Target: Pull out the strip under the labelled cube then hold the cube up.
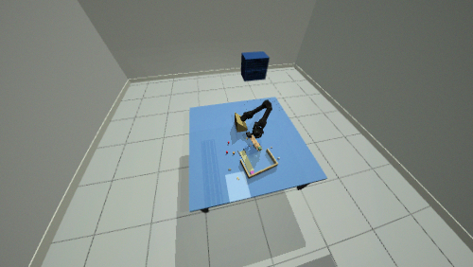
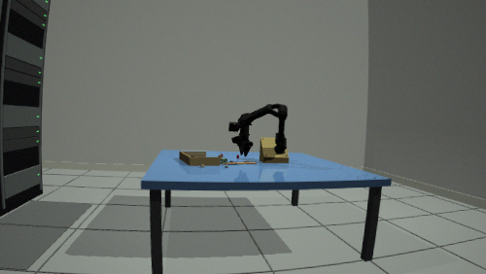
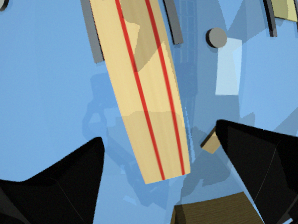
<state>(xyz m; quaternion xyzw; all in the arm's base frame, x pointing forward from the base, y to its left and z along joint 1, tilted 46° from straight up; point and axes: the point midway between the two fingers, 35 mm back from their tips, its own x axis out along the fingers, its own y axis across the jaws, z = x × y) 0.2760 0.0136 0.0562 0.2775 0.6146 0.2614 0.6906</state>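
My gripper tip is now 5 cm above the orange strip, 3 cm short of it and 1 cm to the right of it.
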